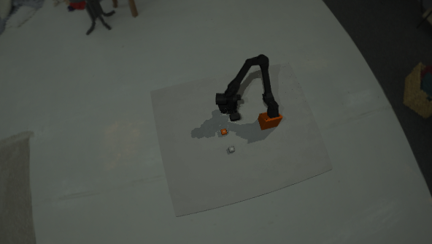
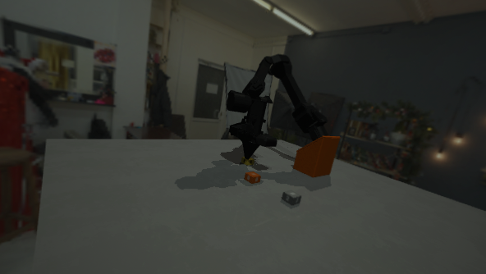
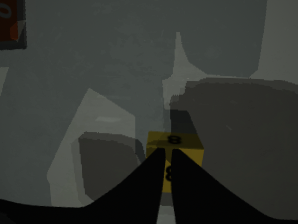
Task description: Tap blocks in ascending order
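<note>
The yellow block lies 1 cm below my gripper tip and 1 cm behind it. Round my gripper tip: grey-white block 25 cm to the left, 5 cm ahead, 1 cm below; orange block 12 cm to the left, 7 cm ahead, 1 cm below.
</note>
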